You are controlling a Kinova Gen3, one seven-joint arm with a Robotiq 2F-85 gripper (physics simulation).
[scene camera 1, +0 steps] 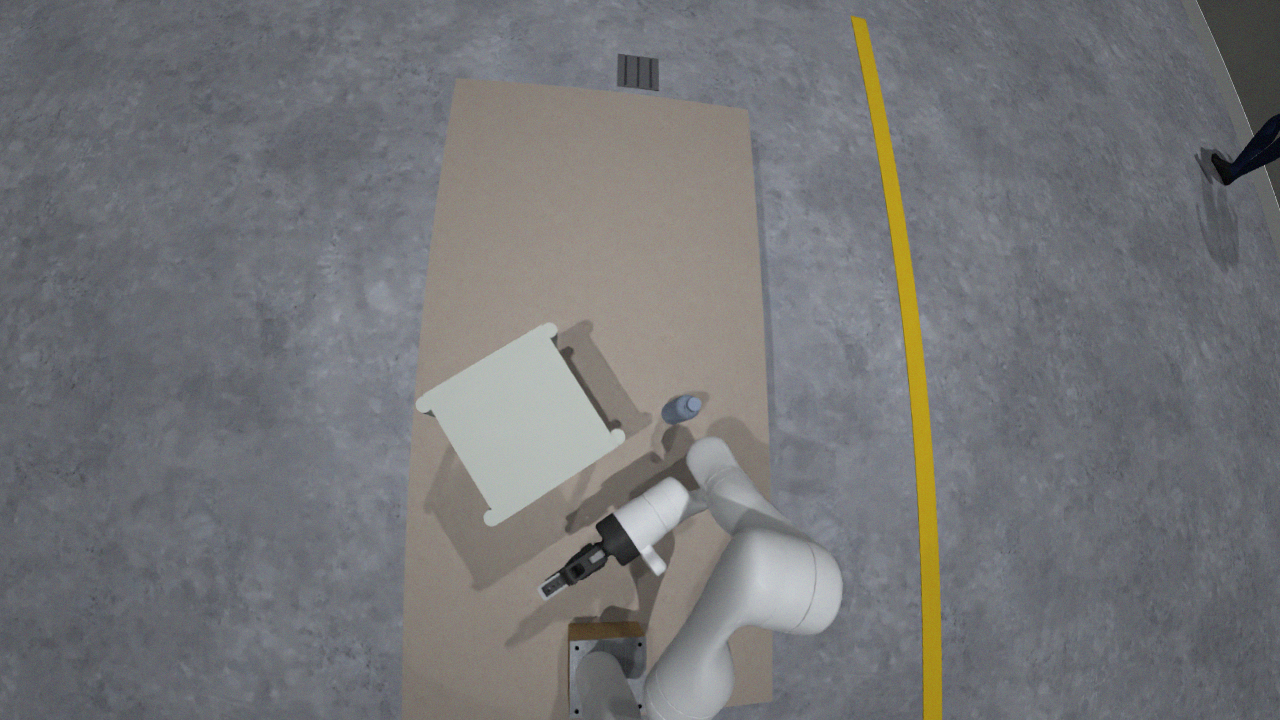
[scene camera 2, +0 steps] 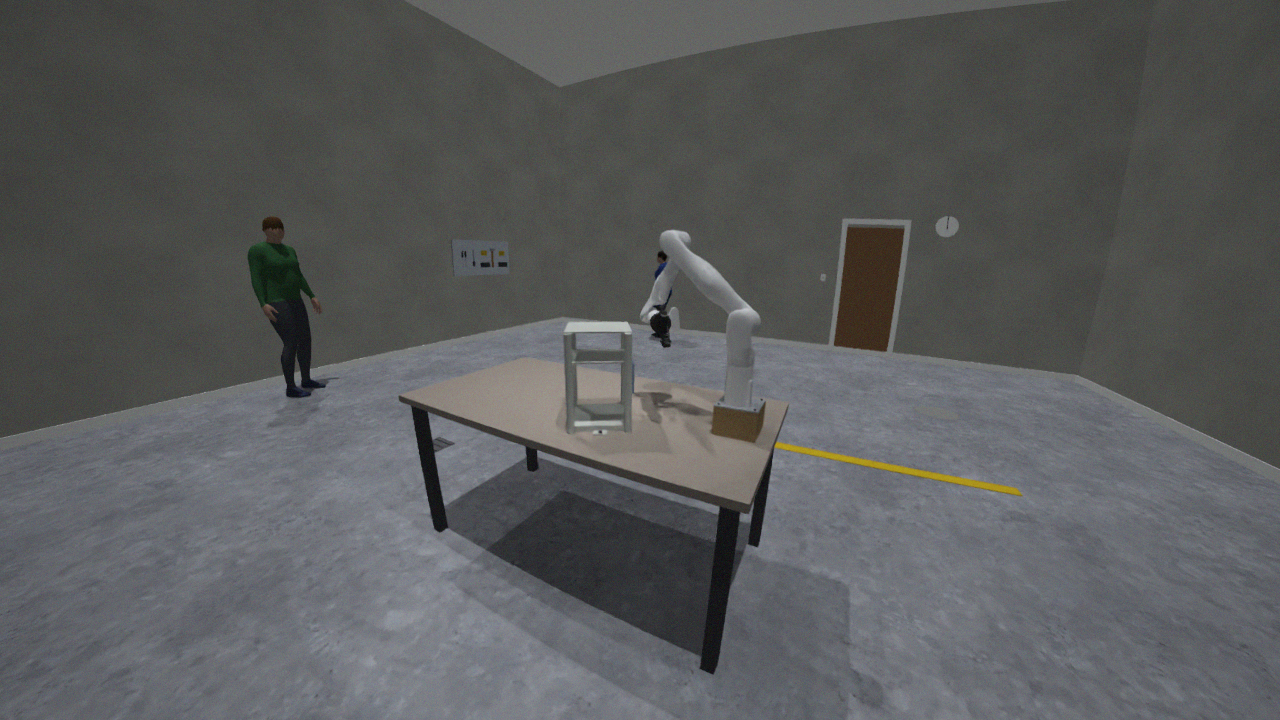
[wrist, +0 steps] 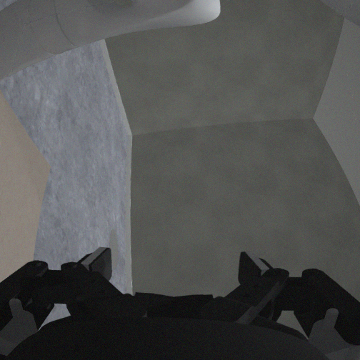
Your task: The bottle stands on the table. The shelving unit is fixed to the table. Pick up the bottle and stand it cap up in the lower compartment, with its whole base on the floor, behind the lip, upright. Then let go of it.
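Places are measured from the arm's base along level axes (x ahead, y left, z up), in metres.
Pixels of known places: gripper, fingertip midpoint: [scene camera 1: 544, 590] [scene camera 2: 667, 329]; arm's base, link origin: [scene camera 1: 598, 674] [scene camera 2: 736, 403].
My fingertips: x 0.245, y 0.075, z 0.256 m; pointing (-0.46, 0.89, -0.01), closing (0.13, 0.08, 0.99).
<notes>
For each thing: its middle in the pictures, then the offset to it from my fingertips. "*": a spot on its surface instead. Level surfaces: height alone.
- blue-grey bottle, body centre: [scene camera 1: 682, 409] [scene camera 2: 628, 372] dx +0.268, dy -0.313, dz -0.270 m
- table, surface height: dz -0.366 m
- pale shelving unit, body centre: [scene camera 1: 527, 428] [scene camera 2: 598, 374] dx +0.253, dy +0.013, dz -0.186 m
- middle shelf, surface spot: [scene camera 2: 597, 356] * dx +0.247, dy +0.033, dz -0.112 m
The blue-grey bottle [scene camera 1: 682, 409] stands upright on the table [scene camera 1: 608, 197] [scene camera 2: 501, 402], to the right of the shelving unit in scene camera 1. It is almost wholly hidden behind the unit in scene camera 2 and does not show in the wrist view. The pale shelving unit [scene camera 1: 523, 425] [scene camera 2: 597, 327] stands on the table, with a middle shelf [scene camera 2: 597, 356] above its lower compartment and a low lip at the bottom. My gripper [scene camera 1: 552, 586] [scene camera 2: 665, 342] [wrist: 174, 265] is open and empty, high above the table, between the unit and the arm's base and away from the bottle.
The arm's base stands on a wooden block [scene camera 1: 605, 630] [scene camera 2: 738, 420] at the table's near end in scene camera 1. My arm [scene camera 1: 778, 582] [scene camera 2: 711, 279] bends over the right side of the table there. The unit's corner posts [scene camera 2: 570, 385] and top board bound its compartments.
</notes>
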